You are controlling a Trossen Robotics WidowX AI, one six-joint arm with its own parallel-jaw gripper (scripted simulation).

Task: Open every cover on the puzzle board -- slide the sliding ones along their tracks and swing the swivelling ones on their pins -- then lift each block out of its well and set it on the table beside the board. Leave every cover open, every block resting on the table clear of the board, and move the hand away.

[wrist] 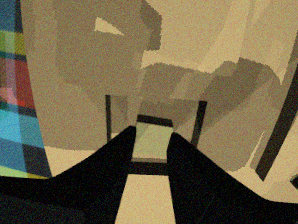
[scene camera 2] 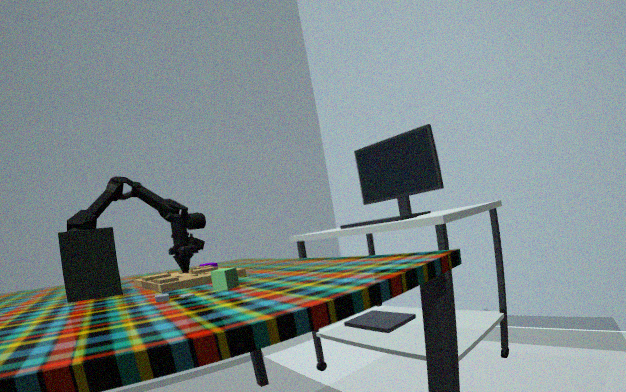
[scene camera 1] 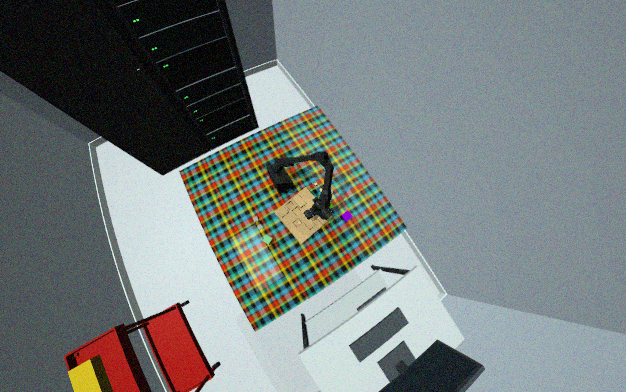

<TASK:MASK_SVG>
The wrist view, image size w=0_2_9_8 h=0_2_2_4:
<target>my gripper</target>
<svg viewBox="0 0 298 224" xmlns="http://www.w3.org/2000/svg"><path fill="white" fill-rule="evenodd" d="M172 133L166 156L168 156L170 197L172 197L176 224L298 224L297 202L291 204L291 202L266 200L265 197L262 198L259 194L250 190L249 186L245 186L239 183L238 180L235 180L233 176L227 175L220 165L214 164L208 156L194 148L180 133ZM137 128L134 125L129 125L128 128L118 133L108 143L102 145L101 149L97 149L92 155L86 157L84 161L74 164L72 168L59 173L59 176L52 176L51 179L0 176L0 224L116 224L118 206L120 206L121 198L124 196L126 177L128 177L130 163L132 163Z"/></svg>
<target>small tan block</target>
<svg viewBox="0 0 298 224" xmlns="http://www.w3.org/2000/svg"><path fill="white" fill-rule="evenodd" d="M137 115L136 143L134 143L133 153L166 157L170 136L172 136L174 129L172 119Z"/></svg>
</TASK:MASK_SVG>
